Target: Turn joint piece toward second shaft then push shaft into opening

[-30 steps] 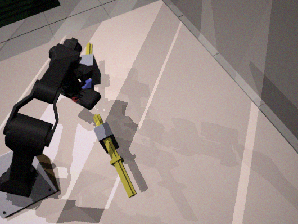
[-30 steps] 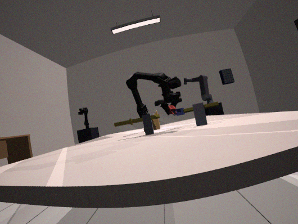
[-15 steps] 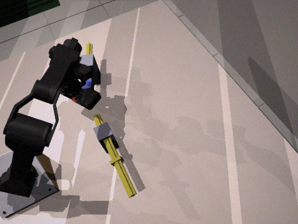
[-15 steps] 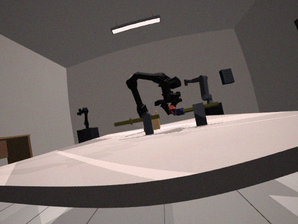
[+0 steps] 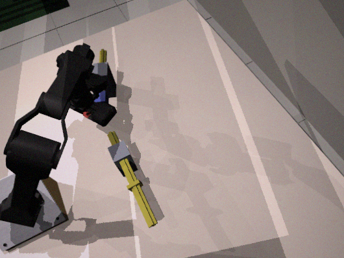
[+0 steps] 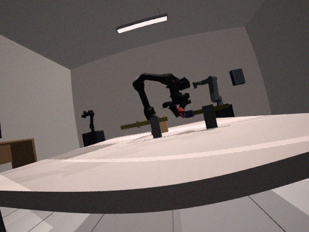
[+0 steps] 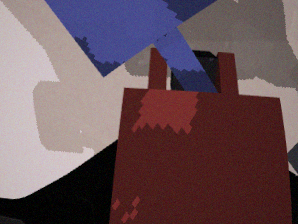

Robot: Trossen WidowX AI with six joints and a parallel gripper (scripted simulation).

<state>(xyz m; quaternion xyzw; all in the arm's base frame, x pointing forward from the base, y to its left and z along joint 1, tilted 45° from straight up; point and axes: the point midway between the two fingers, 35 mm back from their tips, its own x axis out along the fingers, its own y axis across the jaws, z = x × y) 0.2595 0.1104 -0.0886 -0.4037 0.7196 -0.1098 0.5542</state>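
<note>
My gripper tip is 1 cm short of the red joint piece, 1 cm to the right of it and 3 cm below it.
</note>
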